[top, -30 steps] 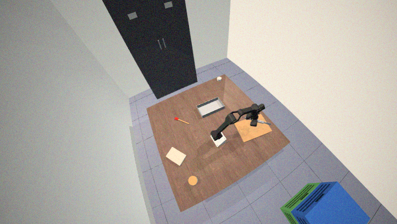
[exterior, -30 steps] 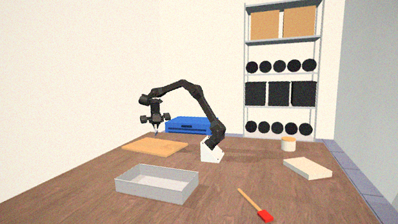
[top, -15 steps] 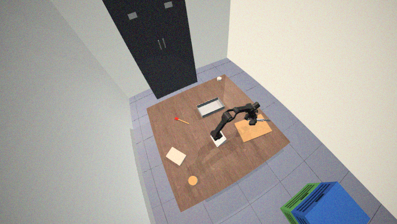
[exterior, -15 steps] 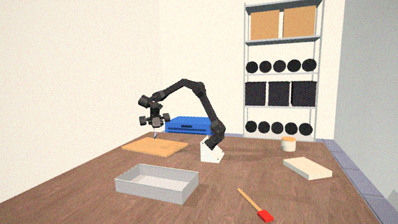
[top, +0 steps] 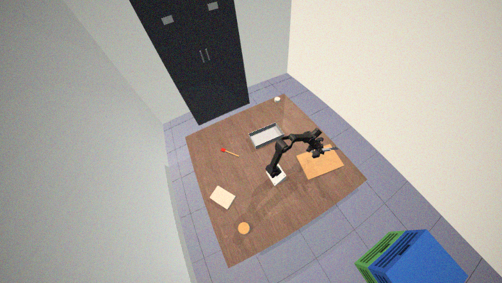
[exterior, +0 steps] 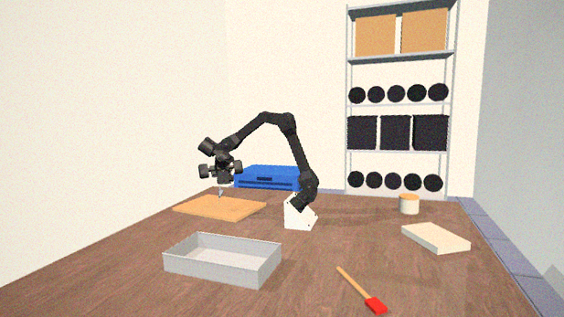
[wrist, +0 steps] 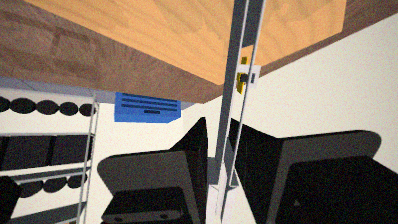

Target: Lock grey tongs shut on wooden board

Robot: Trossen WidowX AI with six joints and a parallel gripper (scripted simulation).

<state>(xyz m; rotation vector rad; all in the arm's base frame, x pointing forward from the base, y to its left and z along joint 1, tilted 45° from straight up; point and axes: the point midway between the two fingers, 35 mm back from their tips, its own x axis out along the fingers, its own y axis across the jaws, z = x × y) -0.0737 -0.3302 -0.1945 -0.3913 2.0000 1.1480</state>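
The orange wooden board lies 10 mm to the right of my gripper tip and 140 mm below it. Also, from my gripper tip: red spatula 520 mm ahead, 670 mm to the left, 140 mm below; grey roasting tin 480 mm ahead, 260 mm to the left, 120 mm below; white round dish 870 mm ahead, 120 mm to the right, 130 mm below.
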